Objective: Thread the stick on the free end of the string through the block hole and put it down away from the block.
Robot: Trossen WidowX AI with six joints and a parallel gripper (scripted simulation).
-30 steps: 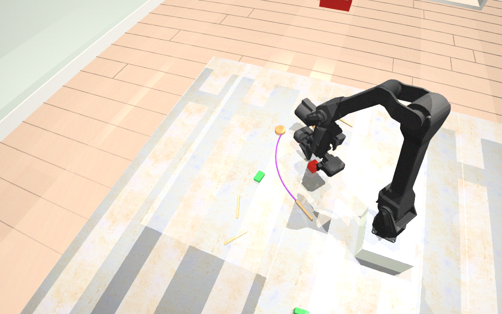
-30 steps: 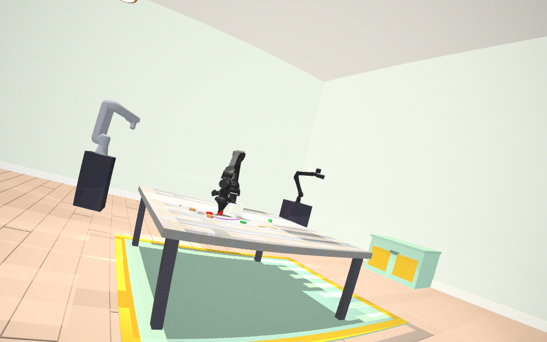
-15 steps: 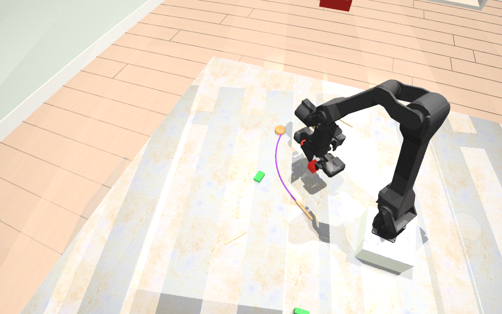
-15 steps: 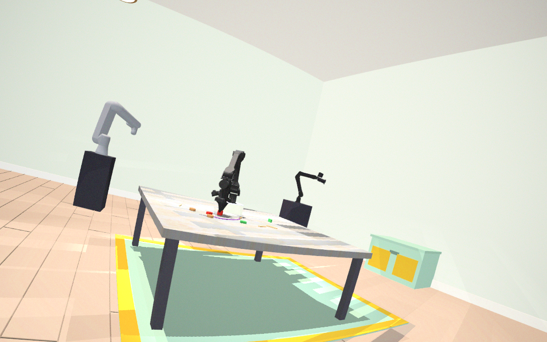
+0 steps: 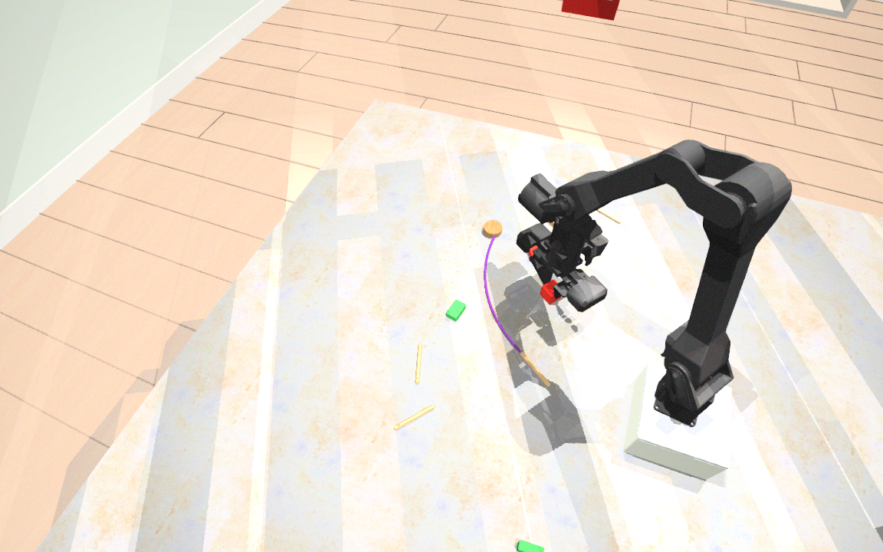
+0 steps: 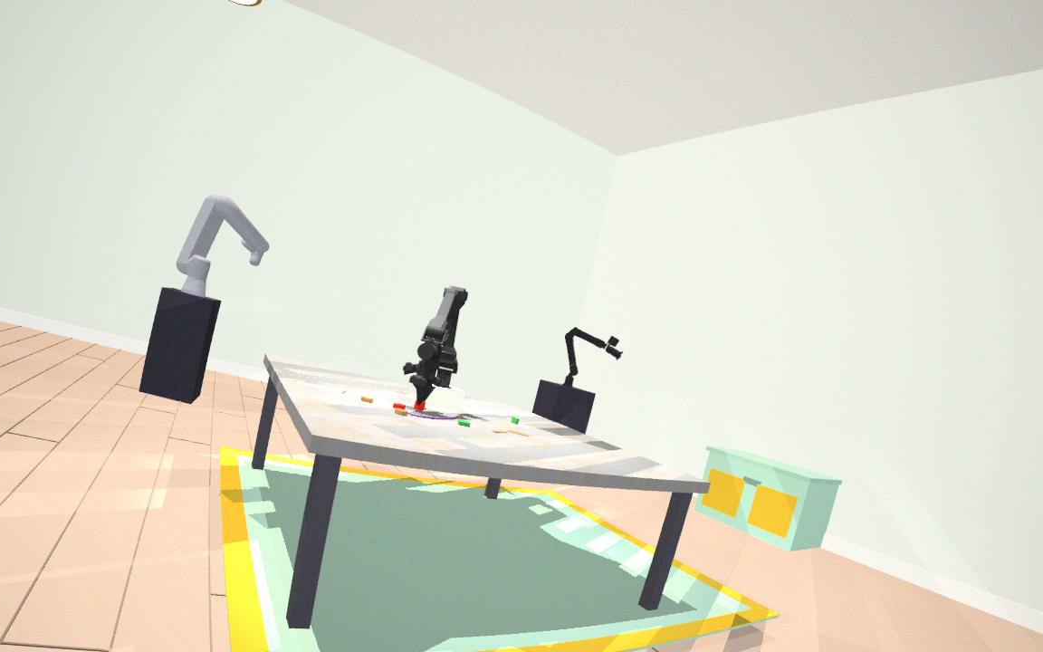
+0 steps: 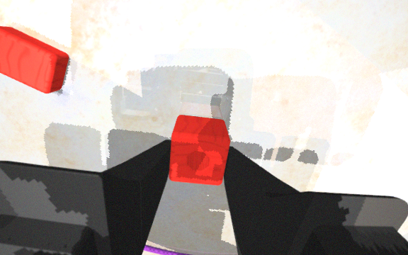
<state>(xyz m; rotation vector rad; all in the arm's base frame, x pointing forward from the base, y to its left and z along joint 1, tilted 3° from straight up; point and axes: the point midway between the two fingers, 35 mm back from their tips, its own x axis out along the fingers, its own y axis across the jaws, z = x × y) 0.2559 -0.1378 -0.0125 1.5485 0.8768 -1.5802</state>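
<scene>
My gripper tip is now 7 cm short of the flat red block, 8 cm to the left of it and 1 cm above it. From my gripper tip the other things lie so: green block 15 cm ahead, 12 cm to the left, 1 cm below; then red wooden block right at my gripper tip; then thin wooden stick 2 cm behind, 15 cm to the left, 1 cm below.
</scene>
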